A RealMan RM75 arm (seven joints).
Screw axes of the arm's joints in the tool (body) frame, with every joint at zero. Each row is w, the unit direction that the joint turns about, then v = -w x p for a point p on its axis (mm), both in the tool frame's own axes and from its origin. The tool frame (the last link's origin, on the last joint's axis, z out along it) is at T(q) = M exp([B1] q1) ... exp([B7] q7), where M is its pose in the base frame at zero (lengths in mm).
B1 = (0, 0, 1, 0.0, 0.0, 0.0)
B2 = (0, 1, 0, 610.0, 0.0, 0.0)
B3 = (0, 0, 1, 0.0, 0.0, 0.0)
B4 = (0, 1, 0, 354.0, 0.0, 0.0)
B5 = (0, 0, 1, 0.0, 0.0, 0.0)
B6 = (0, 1, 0, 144.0, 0.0, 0.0)
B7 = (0, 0, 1, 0.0, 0.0, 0.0)
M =
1 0 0 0.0
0 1 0 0.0
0 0 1 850.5
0 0 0 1
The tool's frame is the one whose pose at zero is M.
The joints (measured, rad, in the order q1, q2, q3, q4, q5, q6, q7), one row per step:
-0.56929, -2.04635, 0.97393, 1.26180, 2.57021, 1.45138, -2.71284
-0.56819, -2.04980, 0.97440, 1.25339, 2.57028, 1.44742, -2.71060
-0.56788, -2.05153, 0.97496, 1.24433, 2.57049, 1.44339, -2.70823
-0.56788, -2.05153, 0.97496, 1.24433, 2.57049, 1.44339, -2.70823
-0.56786, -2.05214, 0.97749, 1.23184, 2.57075, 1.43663, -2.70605
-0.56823, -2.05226, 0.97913, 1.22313, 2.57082, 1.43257, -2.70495
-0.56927, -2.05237, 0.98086, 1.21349, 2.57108, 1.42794, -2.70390
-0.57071, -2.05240, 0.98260, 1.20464, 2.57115, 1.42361, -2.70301
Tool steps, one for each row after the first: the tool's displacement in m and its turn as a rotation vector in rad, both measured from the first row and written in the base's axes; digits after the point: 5 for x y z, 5 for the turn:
-0.00136, -0.00065, -0.00270, -0.00442, -0.00346, 0.00401
-0.00278, -0.00102, -0.00483, -0.00836, -0.00538, 0.00757
-0.00278, -0.00102, -0.00483, -0.00836, -0.00538, 0.00757
-0.00467, -0.00117, -0.00726, -0.01267, -0.00600, 0.01184
-0.00589, -0.00125, -0.00886, -0.01591, -0.00657, 0.01502
-0.00704, -0.00119, -0.01059, -0.01923, -0.00706, 0.01810
-0.00788, -0.00101, -0.01218, -0.02226, -0.00753, 0.02038

